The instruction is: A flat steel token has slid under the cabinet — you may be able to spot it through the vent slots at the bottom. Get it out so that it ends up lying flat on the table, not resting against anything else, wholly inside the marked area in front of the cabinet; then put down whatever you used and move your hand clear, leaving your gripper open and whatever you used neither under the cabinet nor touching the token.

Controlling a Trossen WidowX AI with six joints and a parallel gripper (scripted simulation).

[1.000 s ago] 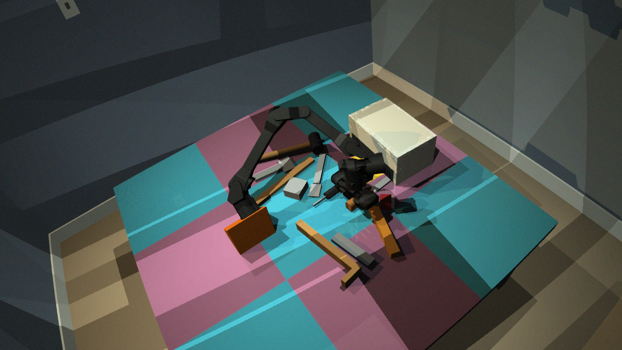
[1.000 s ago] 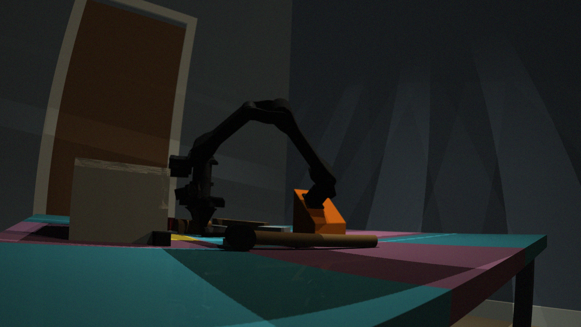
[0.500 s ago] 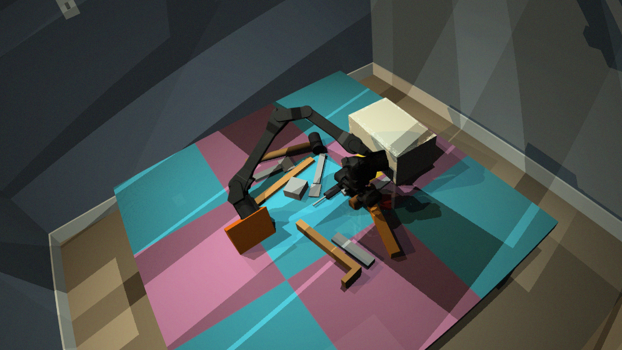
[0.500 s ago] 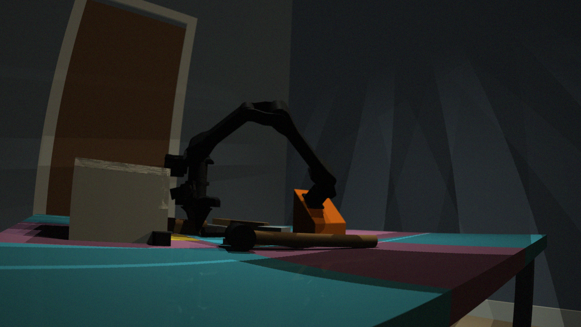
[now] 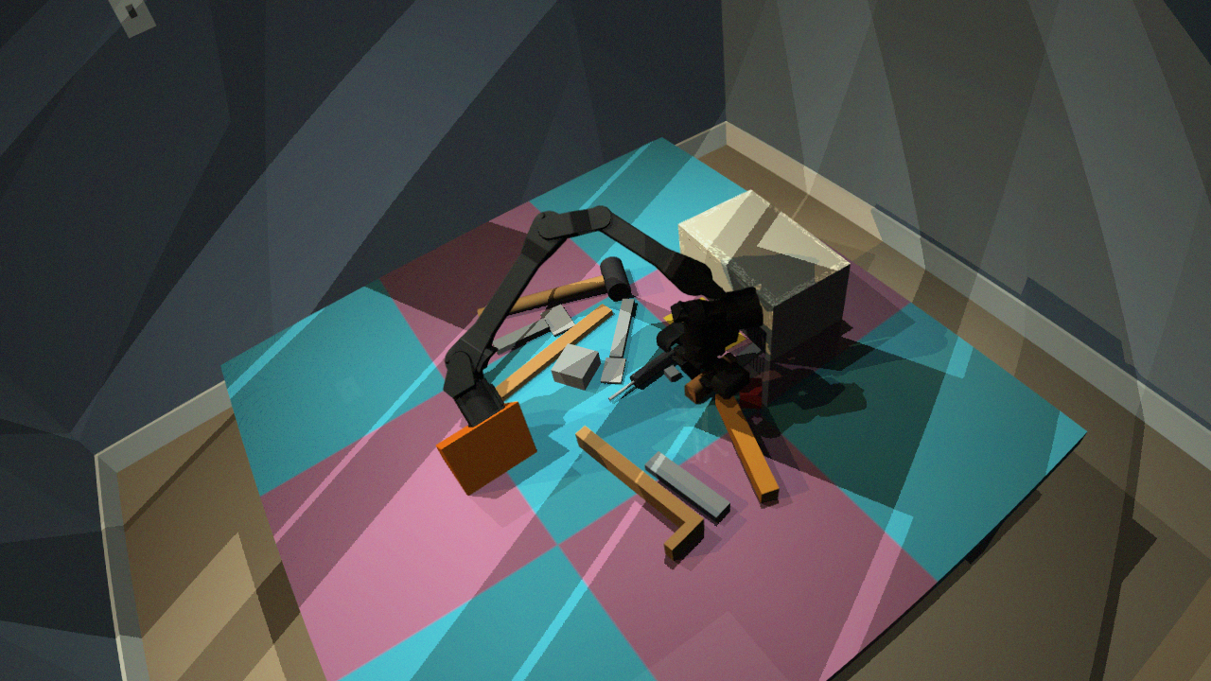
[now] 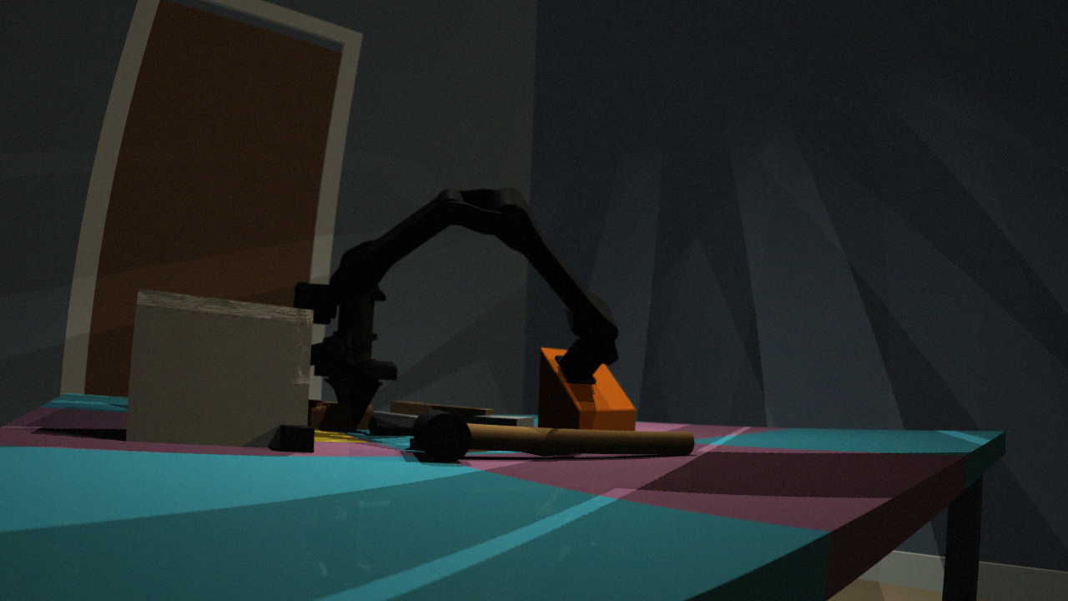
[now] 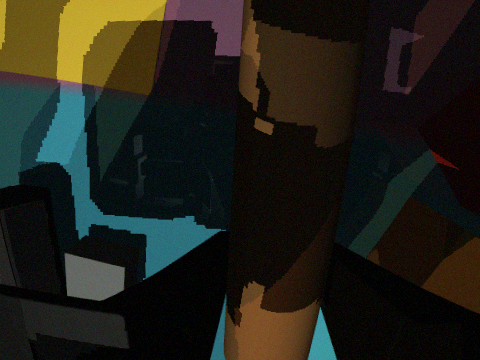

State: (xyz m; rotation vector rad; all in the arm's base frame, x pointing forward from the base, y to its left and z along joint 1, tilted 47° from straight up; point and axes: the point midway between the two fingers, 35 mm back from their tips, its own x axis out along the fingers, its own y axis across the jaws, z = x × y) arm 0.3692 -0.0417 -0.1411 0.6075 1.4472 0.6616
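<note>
My gripper tip is 20 mm past the small grey cube and 70 mm to the right of it. Round my gripper tip: orange bar: 30 mm behind, 150 mm to the right, 10 mm above; then screwdriver: 80 mm behind, 100 mm to the left; then red cube: 50 mm ahead, 80 mm to the right, 10 mm above.
</note>
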